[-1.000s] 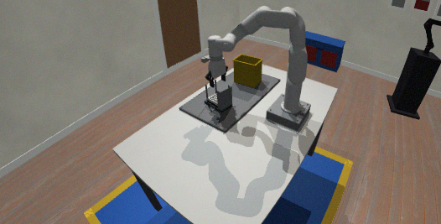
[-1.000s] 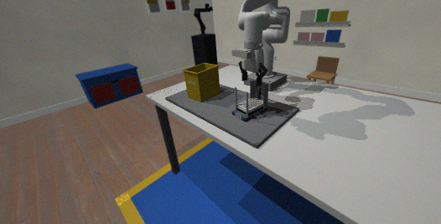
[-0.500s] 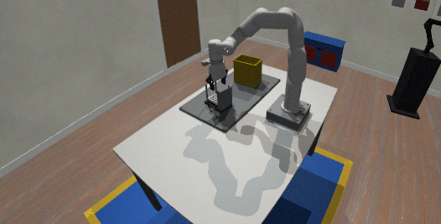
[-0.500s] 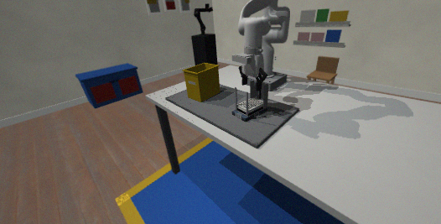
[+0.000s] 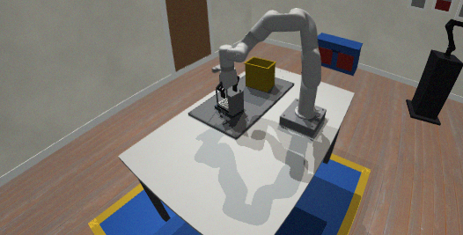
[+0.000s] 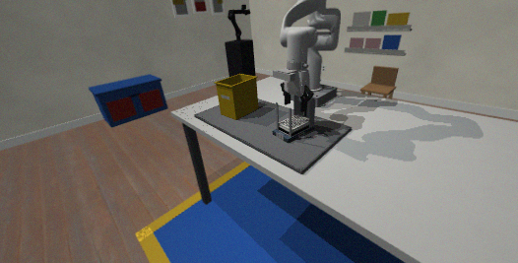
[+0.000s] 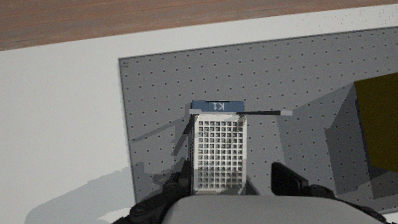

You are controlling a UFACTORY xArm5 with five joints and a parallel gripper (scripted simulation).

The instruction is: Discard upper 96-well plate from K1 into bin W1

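Now: hand 8 cm above the 96-well plate. From my hand the other things lie so: dark plate 10 cm below; yellow plastics bin 35 cm to the right, 4 cm behind, 3 cm below.
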